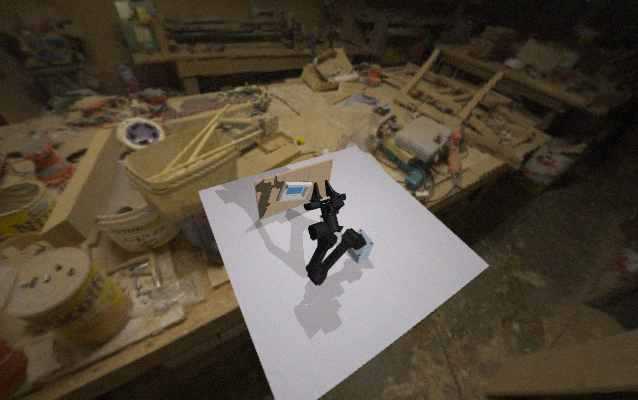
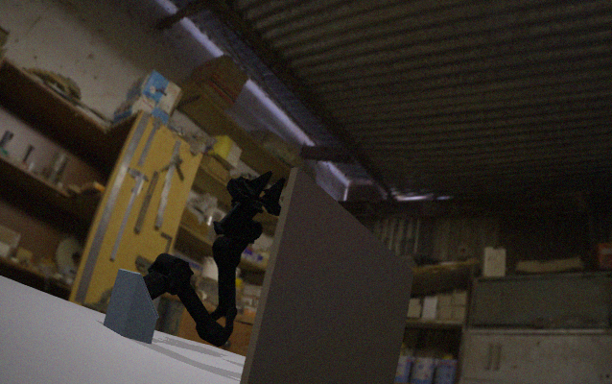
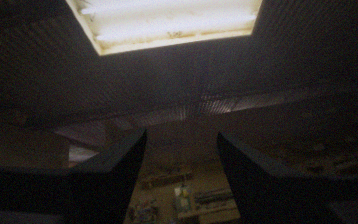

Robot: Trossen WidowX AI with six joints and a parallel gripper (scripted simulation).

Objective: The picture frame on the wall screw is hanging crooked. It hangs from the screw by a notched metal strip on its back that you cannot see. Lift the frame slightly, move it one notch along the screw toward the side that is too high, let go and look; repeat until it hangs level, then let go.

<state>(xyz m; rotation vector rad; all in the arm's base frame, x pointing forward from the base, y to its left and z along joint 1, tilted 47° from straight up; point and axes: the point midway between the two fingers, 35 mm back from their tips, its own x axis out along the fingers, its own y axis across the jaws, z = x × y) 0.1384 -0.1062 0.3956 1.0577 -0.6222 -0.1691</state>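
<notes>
Now: the picture frame 30 cm ahead of my gripper tip, 1 cm to the right of it and 33 cm below it. Also, from my gripper tip: board: 31 cm ahead, 2 cm to the right, 34 cm below.
</notes>
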